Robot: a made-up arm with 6 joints.
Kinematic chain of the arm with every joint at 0, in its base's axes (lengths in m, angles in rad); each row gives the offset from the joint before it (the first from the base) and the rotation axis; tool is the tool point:
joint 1: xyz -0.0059 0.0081 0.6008 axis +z
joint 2: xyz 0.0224 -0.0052 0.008 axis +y
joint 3: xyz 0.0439 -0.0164 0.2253 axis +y
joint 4: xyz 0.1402 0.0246 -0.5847 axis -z
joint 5: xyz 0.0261 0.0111 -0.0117 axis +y
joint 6: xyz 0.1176 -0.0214 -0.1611 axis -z
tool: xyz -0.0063 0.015 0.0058
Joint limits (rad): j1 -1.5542..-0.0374 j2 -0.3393..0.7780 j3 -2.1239..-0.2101 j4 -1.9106..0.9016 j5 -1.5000..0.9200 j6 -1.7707..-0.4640
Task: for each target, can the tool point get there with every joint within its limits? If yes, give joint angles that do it. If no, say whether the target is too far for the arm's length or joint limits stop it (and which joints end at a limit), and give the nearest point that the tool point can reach.
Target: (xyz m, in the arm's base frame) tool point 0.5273 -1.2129 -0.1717
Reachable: no: too far | nearest point 0.3295 -0.7599 0.2298 | short by 0.637 m
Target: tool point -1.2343 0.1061 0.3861
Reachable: no: too far | nearest point -0.1784 -0.1166 0.1219 | short by 1.111 m
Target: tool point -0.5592 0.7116 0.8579
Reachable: no: joint limits stop it (at a limit: joint 1, joint 2, joint 3, joint 4, joint 6) | nearest point -0.0184 0.2056 0.2428 | short by 0.963 m
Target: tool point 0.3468 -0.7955 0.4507
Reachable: yes | joints -1.1550 0.4501 -1.3825 -1.2893 0.7273 -1.3869
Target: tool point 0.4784 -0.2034 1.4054
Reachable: yes | joints -0.4774 -0.1121 -1.8568 -0.2039 -0.5928 -1.0545
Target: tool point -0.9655 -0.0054 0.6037
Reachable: no: joint limits stop it (at a limit: joint 1, joint 2, joint 3, joint 4, joint 5, joint 6) | nearest point -0.1603 -0.1393 0.1840 | short by 0.918 m
